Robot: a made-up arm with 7 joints. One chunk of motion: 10 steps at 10 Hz.
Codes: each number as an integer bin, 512 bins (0 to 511) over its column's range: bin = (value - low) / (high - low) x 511, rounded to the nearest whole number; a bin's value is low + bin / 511 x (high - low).
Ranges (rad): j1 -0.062..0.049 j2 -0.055..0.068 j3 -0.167..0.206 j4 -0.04..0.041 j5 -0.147..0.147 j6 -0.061..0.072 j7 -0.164..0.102
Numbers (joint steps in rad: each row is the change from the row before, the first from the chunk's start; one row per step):
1: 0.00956 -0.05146 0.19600 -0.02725 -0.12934 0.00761 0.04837
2: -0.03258 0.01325 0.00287 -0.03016 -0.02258 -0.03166 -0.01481
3: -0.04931 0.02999 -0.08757 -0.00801 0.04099 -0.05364 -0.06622
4: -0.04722 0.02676 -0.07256 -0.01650 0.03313 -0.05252 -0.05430
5: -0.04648 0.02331 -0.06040 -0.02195 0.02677 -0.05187 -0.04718
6: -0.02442 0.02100 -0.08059 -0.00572 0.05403 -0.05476 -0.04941
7: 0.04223 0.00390 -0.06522 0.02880 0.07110 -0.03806 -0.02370
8: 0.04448 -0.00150 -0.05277 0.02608 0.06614 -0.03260 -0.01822
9: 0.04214 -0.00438 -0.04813 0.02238 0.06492 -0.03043 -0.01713
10: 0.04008 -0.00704 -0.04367 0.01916 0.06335 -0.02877 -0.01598
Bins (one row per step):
1: 329 15 497 80 31 264 408
2: 135 284 233 62 216 113 287
3: 58 353 109 202 327 28 188
4: 68 340 129 148 313 33 211
5: 71 325 146 114 302 35 224
6: 173 316 118 216 349 24 220
7: 480 245 139 434 379 88 270
8: 490 222 156 417 370 109 280
9: 479 210 163 394 368 117 282
10: 470 199 169 373 366 124 284

